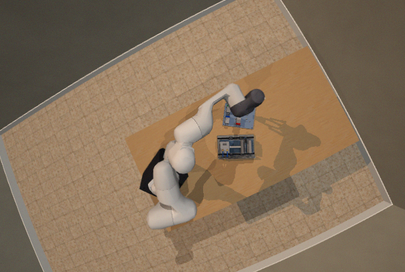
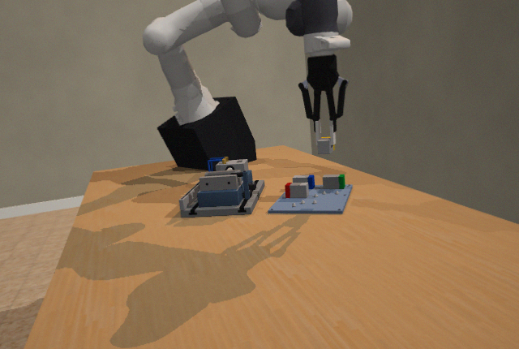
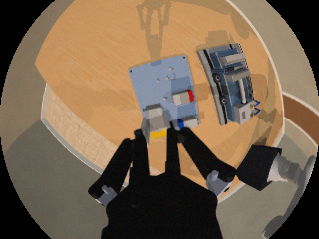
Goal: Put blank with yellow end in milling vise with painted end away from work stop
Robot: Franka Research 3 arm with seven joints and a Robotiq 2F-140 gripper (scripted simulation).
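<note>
Right now my hand is 40 mm above the yellow-ended blank. From my hand the other things lie so: infeed plate 180 mm below, 40 mm to the right, 30 mm behind; then red-ended blank 160 mm below, 70 mm to the right, 60 mm behind; then green-ended blank 160 mm below, 60 mm to the left, 60 mm behind.
</note>
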